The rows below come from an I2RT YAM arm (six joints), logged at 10 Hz.
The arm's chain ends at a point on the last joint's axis. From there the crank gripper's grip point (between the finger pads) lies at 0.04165 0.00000 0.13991 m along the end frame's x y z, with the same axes.
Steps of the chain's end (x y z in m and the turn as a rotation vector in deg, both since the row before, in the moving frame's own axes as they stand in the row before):
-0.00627 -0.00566 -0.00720 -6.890 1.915 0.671
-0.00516 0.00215 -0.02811 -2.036 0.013 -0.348
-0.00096 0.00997 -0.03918 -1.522 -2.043 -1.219
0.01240 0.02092 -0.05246 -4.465 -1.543 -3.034
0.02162 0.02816 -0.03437 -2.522 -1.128 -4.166
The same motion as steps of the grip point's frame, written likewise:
-0.00173 0.01155 -0.00971 -6.890 1.915 0.671
-0.00511 0.00687 -0.02820 -2.036 0.013 -0.348
-0.00594 0.01287 -0.03782 -1.522 -2.043 -1.219
0.00885 0.02975 -0.05173 -4.465 -1.543 -3.034
0.01897 0.03140 -0.03365 -2.522 -1.128 -4.166

